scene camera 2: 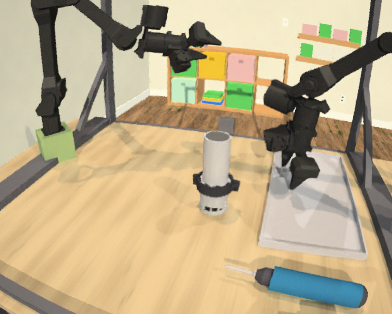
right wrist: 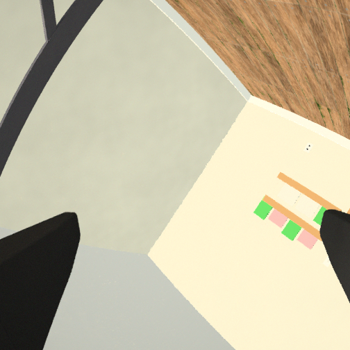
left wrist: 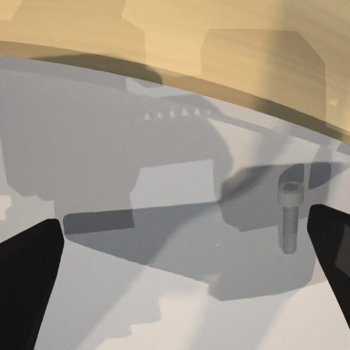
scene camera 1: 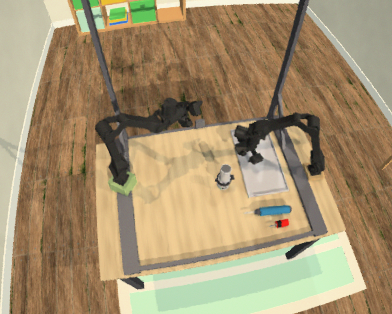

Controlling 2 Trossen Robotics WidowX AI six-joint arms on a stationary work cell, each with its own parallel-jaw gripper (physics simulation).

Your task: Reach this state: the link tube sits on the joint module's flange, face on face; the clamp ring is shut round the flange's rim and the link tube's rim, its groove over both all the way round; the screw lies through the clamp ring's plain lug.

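Pixels of known places: left gripper, fingertip midpoint: [scene camera 2: 287, 177]; right gripper, fingertip midpoint: [scene camera 2: 213, 50] [scene camera 1: 195, 101]; left arm's base, origin of the base link: [scene camera 1: 314, 169]; right arm's base, origin of the base link: [scene camera 2: 52, 130] [scene camera 1: 120, 178].
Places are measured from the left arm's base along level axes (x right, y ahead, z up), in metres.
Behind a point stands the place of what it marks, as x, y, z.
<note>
The pale link tube [scene camera 1: 225, 171] {-0.020, 0.512, 0.133} [scene camera 2: 216, 157] {-0.030, 0.501, 0.102} stands upright above the joint module [scene camera 1: 223, 187] {-0.033, 0.511, -0.006} [scene camera 2: 213, 205] {-0.032, 0.500, -0.004}. The black clamp ring [scene camera 2: 216, 189] {-0.039, 0.494, 0.040} is round the place where they meet, a lug at each side; its groove fit is too small to tell. The screw [left wrist: 290, 220] lies in the grey tray [scene camera 1: 268, 192] {-0.083, 0.283, -0.025} [scene camera 2: 310, 251] {-0.094, 0.291, -0.021} [left wrist: 225, 330]; in the left wrist view it shows close to the right-hand finger. My left gripper [scene camera 1: 247, 155] {0.151, 0.359, -0.015} [scene camera 2: 290, 172] {0.151, 0.359, -0.015} [left wrist: 186, 226] is open and empty, low over the tray. My right gripper [scene camera 1: 194, 114] [scene camera 2: 212, 50] {0.313, 0.610, 0.255} [right wrist: 205, 225] is open and empty, raised near the table's far edge.
A blue screwdriver [scene camera 1: 274, 210] {-0.197, 0.288, 0.012} [scene camera 2: 317, 287] {-0.202, 0.283, 0.010} lies beside the tray's near end, its thin shaft pointing left. A small red-handled tool [scene camera 1: 282, 223] {-0.266, 0.263, 0.005} lies nearer the front edge. A green block [scene camera 1: 123, 182] [scene camera 2: 56, 143] is at the right arm's base. Dark frame posts stand at the table's sides.
</note>
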